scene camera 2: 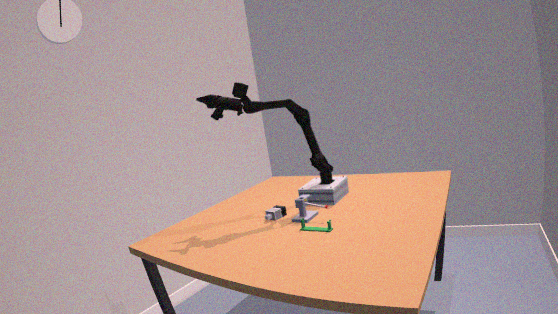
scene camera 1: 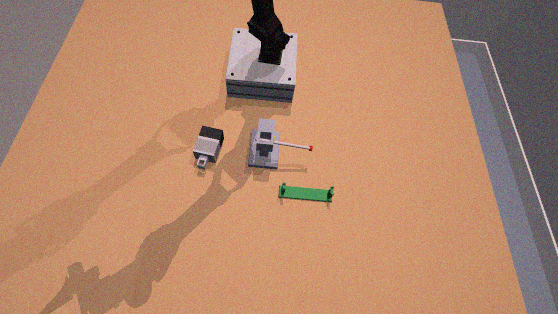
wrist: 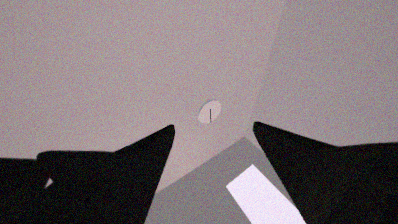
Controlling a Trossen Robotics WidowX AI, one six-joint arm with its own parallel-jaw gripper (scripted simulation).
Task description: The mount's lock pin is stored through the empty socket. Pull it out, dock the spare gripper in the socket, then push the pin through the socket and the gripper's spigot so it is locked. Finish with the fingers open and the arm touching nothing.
Labels:
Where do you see a spare gripper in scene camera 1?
209, 142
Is my gripper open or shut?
Open.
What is my gripper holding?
Nothing.

